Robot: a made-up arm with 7 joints.
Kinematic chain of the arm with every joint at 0, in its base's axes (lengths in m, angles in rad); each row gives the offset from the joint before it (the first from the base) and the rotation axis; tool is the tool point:
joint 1: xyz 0 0.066 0 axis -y
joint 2: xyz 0 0.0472 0 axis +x
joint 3: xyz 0 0 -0.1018 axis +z
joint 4: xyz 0 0 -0.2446 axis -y
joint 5: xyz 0 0 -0.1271 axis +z
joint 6: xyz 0 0 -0.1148 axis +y
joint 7: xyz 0 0 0 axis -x
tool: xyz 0 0 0
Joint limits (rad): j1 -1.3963..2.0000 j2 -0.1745..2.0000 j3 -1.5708..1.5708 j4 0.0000..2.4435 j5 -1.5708..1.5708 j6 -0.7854..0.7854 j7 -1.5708..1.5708
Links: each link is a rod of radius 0.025 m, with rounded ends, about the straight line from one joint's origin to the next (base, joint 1, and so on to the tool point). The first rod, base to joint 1, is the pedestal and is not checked.
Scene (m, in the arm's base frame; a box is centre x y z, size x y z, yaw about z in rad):
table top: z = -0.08
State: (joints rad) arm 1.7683 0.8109 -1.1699 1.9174 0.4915 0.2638 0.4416
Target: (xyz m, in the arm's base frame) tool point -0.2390 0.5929 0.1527
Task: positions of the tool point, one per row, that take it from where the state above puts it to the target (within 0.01 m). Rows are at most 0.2 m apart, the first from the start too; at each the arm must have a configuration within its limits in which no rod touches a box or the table.
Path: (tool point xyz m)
1: 0.2992 0.2987 0.1963
2: 0.2234 0.4412 0.2166
3: 0.0900 0.5507 0.2124
4: -0.0752 0.6027 0.1885
5: -0.2390 0.5929 0.1527

